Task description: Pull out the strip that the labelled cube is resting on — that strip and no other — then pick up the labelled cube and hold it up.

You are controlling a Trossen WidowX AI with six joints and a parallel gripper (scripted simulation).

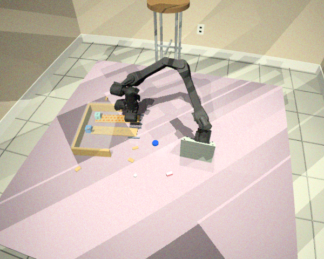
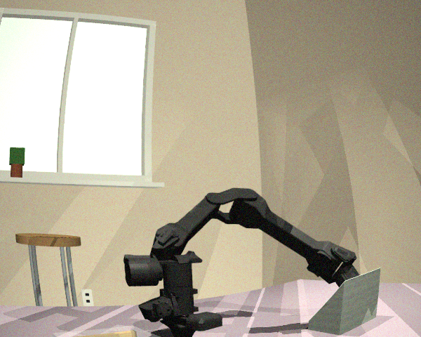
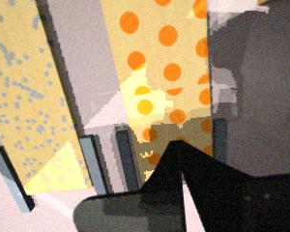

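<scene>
The orange strip is 90 mm ahead of my gripper tip and 20 mm to the left of it. Round my gripper tip: blue disc 150 mm behind, 150 mm to the left; then labelled cube 200 mm ahead, 30 mm to the left, 10 mm above; then pink block 260 mm behind, 310 mm to the left.
</scene>
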